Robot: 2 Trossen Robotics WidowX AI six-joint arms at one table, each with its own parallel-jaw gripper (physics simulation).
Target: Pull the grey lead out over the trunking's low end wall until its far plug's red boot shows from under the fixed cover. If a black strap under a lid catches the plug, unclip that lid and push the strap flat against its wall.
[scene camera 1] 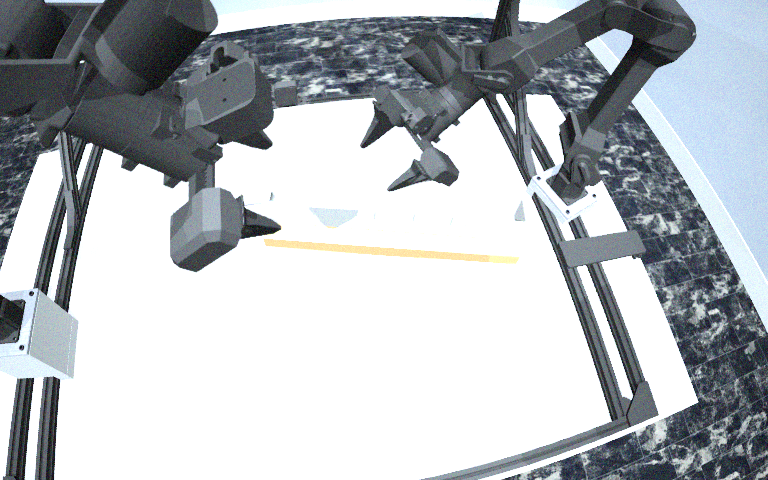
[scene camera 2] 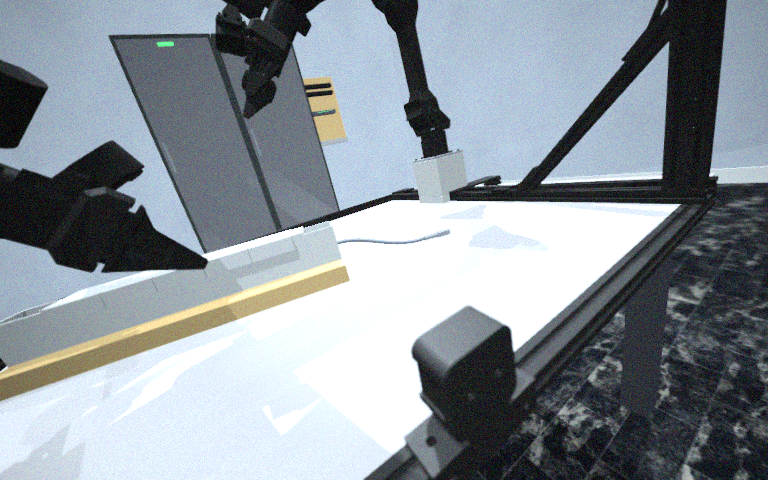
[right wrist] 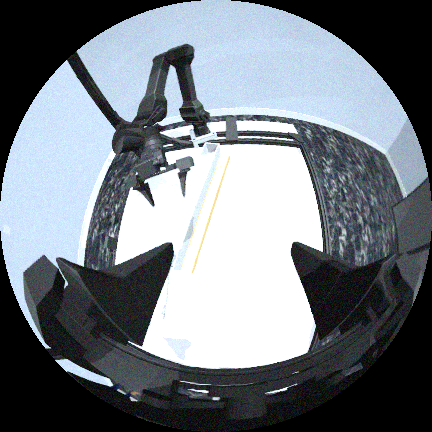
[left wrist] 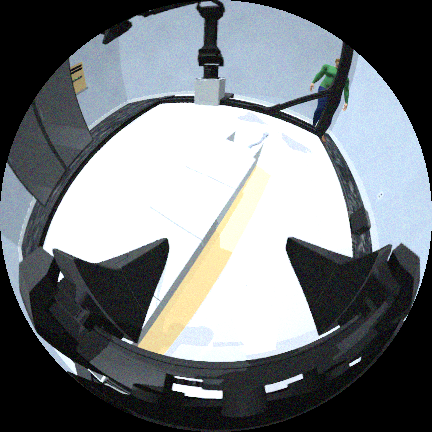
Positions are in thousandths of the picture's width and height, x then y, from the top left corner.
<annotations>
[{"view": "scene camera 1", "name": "my left gripper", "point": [488, 351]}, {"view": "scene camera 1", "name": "my right gripper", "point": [356, 386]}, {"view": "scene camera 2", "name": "my left gripper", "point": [258, 549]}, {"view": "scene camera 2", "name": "my right gripper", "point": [321, 224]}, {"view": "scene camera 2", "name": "trunking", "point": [59, 736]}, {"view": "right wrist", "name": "my left gripper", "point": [390, 466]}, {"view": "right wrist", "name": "my right gripper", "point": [543, 575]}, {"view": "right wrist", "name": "trunking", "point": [429, 601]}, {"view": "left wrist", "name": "my left gripper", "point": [531, 566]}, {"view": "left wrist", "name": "trunking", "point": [459, 647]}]
</annotations>
